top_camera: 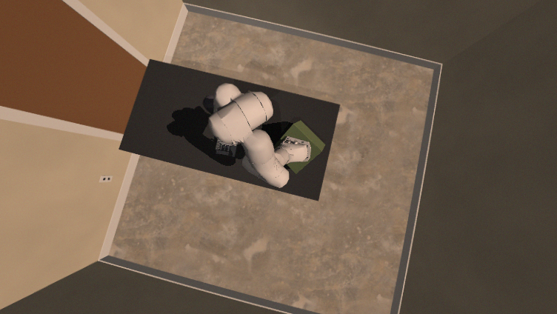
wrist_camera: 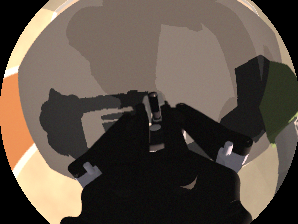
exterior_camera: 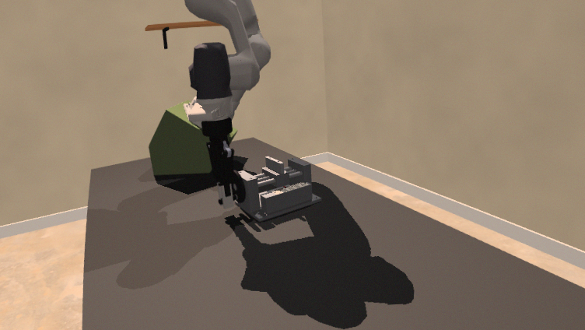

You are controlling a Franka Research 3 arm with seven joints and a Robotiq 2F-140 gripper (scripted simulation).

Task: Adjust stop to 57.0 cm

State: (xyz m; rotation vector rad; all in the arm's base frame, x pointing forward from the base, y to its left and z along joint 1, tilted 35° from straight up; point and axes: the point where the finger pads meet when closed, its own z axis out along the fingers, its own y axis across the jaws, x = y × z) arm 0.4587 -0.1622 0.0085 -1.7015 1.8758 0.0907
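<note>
The handwheel lies 20 mm to the left of my hand and 10 mm below it. Round my hand: grey stop fixture (150 mm to the left, 30 mm above, 20 mm ahead).
</note>
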